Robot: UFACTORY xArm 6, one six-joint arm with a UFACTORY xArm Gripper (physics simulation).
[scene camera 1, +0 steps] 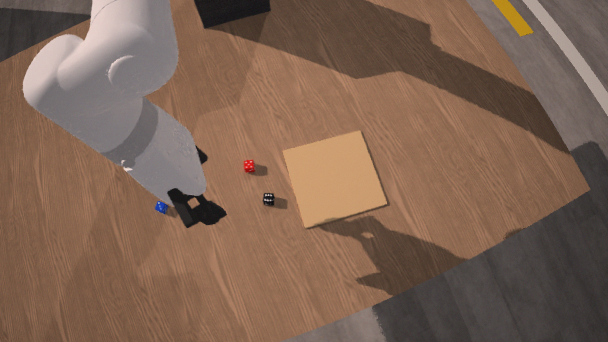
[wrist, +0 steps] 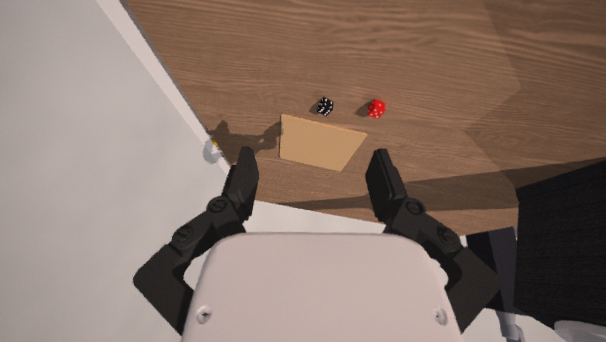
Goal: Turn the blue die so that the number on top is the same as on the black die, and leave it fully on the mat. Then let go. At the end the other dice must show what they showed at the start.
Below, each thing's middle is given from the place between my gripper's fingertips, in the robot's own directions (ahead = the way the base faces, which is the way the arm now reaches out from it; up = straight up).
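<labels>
Tan mat (scene camera 1: 334,178): 190 mm to the left of my hand, 140 mm below it.
</labels>
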